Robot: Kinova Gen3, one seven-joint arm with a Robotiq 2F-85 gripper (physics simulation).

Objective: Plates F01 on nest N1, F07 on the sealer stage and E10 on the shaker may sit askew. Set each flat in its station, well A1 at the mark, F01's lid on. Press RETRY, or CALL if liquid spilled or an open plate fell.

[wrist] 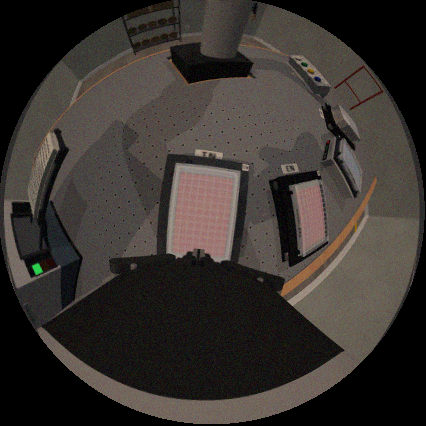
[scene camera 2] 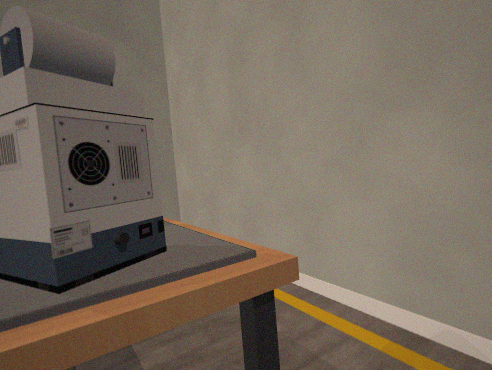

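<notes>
In the wrist view my gripper [wrist: 197, 255] is shut and empty, over the lower edge of a pink-welled plate [wrist: 205, 212]. This plate lies in nest N1 [wrist: 162, 215], roughly in line with its walls; the gripper hides its lower end. I cannot tell whether its lid is on. The A1 mark [wrist: 245, 167] is at the nest's upper right corner. At right a device with a small red display [wrist: 327, 149] bears a pale plate [wrist: 352, 164]; its labels are unreadable. At left a machine [wrist: 42, 290] has a green-lit panel. The button box [wrist: 311, 75] stands at upper right.
A second pink plate [wrist: 311, 217] sits off to the right in nest N3 [wrist: 283, 220]. A pale perforated piece in a dark holder [wrist: 44, 172] stands at left. The black arm base [wrist: 210, 70] is at top. A white-and-blue machine [scene camera 2: 102, 200] with a roll stands near the table corner [scene camera 2: 285, 265].
</notes>
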